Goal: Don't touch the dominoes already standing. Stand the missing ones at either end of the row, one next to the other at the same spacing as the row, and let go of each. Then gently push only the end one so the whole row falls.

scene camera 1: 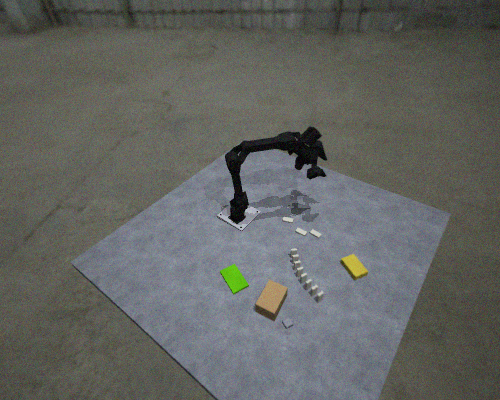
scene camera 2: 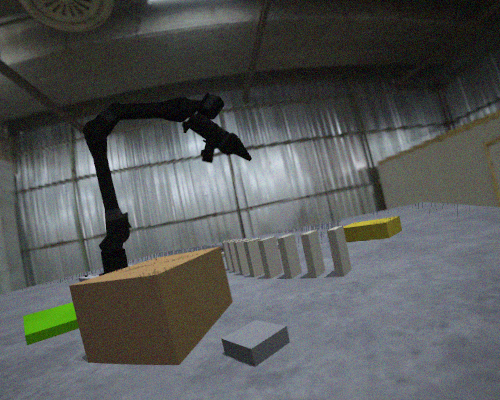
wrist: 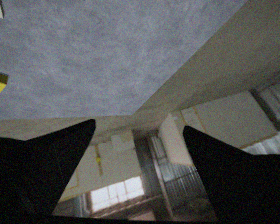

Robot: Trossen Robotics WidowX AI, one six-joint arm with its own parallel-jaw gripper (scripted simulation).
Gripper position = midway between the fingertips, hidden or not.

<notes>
The gripper (scene camera 2: 248,158) is open, holding nothing. Further things: a tan box (scene camera 2: 153,313), a grey block (scene camera 2: 255,342) and a domino (scene camera 2: 339,251).
The tan box is seen too in scene camera 1 (scene camera 1: 270,301). The gripper shows as well in the wrist view (wrist: 140,126). The wrist view does not show the tan box: it is out of frame. The wrist view does not show the grey block: it is out of frame.
</notes>
